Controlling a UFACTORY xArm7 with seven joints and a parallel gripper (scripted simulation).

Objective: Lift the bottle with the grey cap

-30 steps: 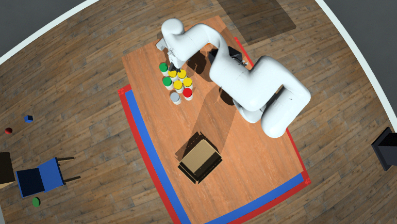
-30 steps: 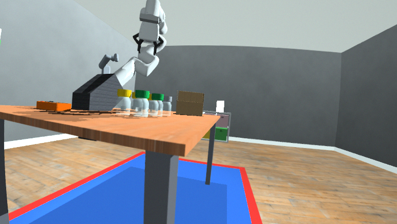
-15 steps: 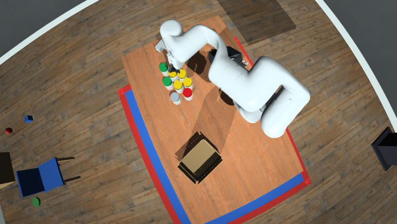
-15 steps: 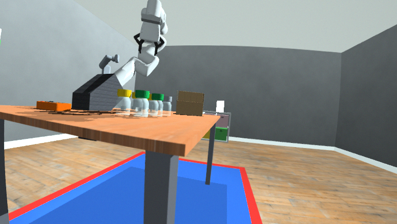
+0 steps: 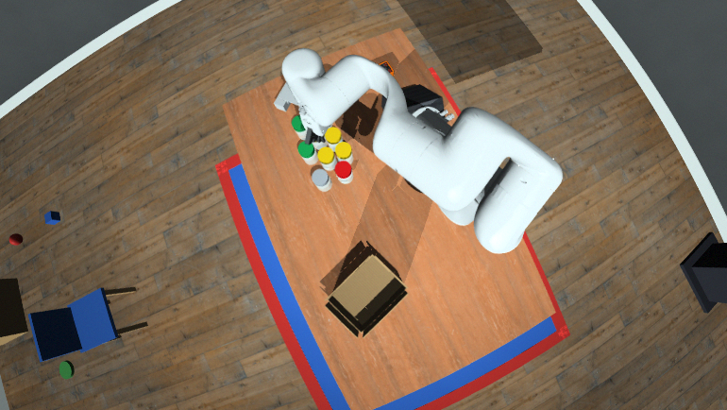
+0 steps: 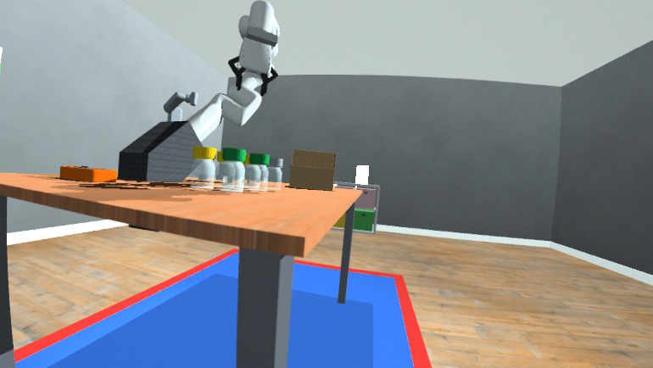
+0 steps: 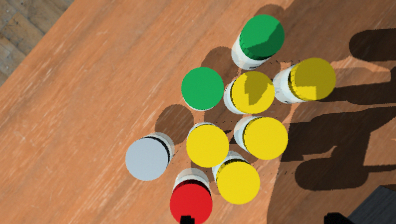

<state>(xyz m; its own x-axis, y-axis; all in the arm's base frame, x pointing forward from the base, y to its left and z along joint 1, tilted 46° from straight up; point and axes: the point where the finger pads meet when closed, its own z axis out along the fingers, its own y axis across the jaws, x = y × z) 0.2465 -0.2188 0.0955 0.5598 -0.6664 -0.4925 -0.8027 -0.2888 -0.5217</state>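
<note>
The grey-capped bottle lies 27 cm below my hand, 8 cm ahead of it and 4 cm to the left of it. Round my hand: red-capped bottle 27 cm below, 6 cm to the left, 1 cm ahead; orange meter 31 cm below, 31 cm behind, 24 cm to the right.
</note>
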